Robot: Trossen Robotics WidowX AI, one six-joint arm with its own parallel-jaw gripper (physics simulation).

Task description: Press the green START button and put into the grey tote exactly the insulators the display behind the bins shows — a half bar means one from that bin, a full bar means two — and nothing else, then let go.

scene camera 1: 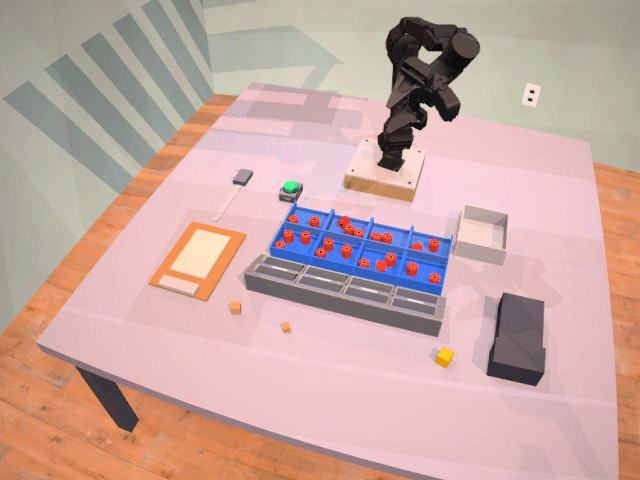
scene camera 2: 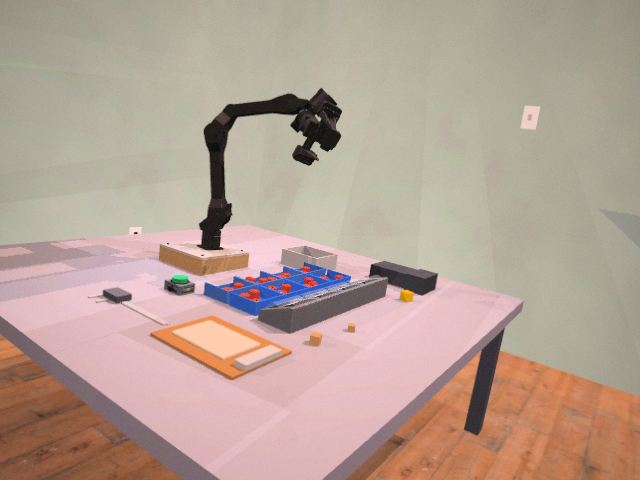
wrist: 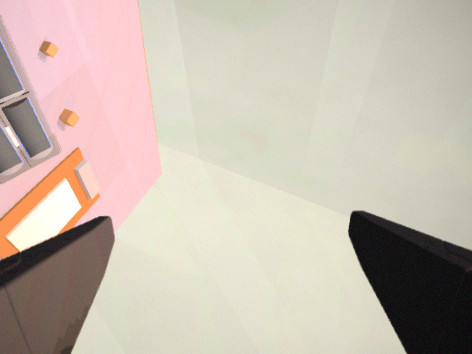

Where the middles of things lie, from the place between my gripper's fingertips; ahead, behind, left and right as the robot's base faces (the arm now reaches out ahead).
Labels:
Now: the grey tote point(scene camera 1: 483, 233) 390 mm below my hand, 220 mm behind it and 210 mm to the left of it. From my hand the other things lie so: dark box point(scene camera 1: 517, 354) (390 mm below, 380 mm to the left, 60 mm ahead).

